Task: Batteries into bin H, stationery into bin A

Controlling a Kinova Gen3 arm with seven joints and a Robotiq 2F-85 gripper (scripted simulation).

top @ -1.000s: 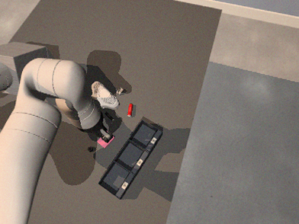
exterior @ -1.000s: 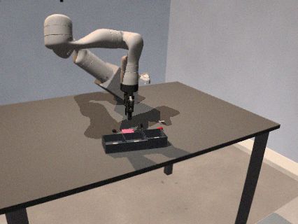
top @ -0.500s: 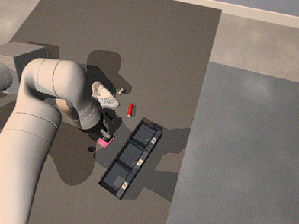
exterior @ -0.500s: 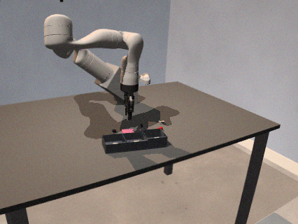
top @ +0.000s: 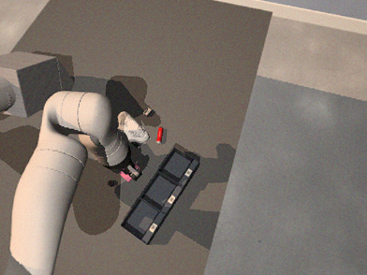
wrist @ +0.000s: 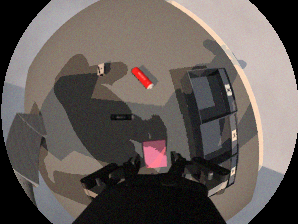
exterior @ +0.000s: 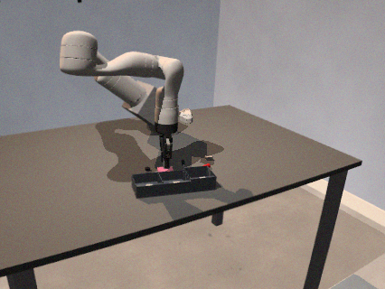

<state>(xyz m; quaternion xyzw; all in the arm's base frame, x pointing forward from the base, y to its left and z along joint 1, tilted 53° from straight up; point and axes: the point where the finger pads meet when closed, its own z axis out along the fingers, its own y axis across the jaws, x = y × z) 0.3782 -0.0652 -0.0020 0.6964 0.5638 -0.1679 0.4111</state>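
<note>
Right now my hand is 40 mm above the flat pink piece. The rest, counted from my hand: dark round thing 50 mm to the right, 40 mm below, 40 mm behind; three joined bins 120 mm ahead, 30 mm to the right, 20 mm below; red battery 140 mm to the left, 40 mm ahead, 30 mm below.
</note>
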